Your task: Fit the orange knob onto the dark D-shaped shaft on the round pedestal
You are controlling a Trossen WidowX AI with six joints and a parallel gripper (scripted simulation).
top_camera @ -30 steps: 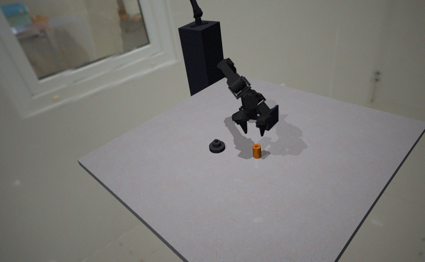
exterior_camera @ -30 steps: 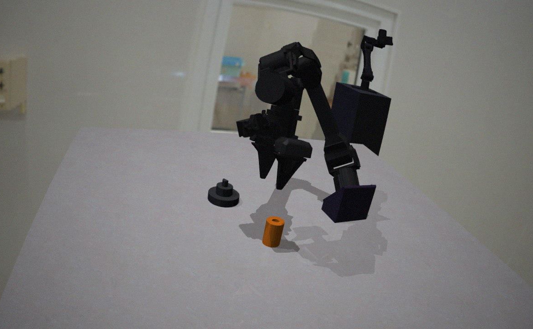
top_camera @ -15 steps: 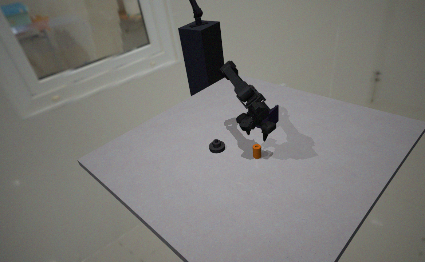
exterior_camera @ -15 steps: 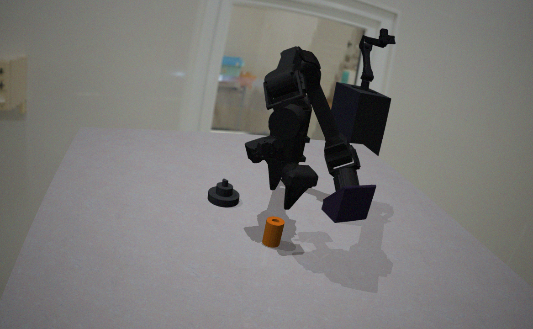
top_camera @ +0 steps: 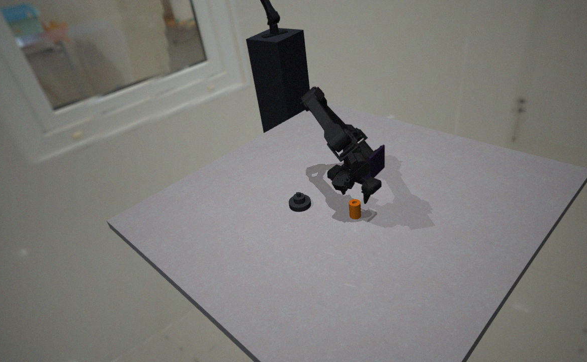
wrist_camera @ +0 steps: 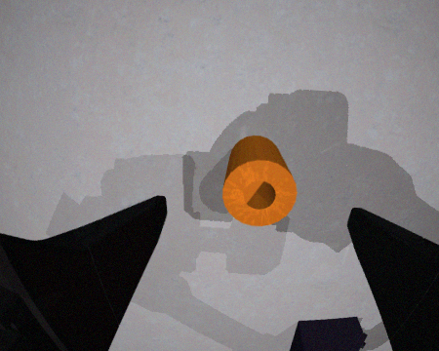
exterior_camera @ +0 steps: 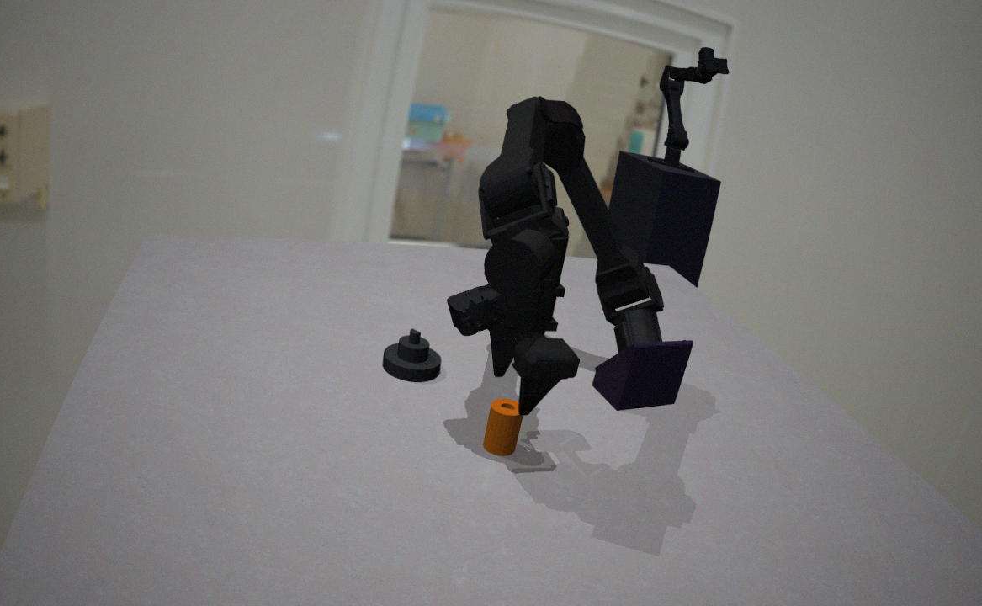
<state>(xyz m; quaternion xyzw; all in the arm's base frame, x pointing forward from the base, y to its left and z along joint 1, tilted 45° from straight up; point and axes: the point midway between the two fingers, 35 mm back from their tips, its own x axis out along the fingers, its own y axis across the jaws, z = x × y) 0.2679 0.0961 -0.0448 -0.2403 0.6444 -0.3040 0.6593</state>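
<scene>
The orange knob is 50 mm below my gripper tip. From my gripper tip the other things lie so: round pedestal 220 mm to the right, 50 mm below, 50 mm ahead.
</scene>
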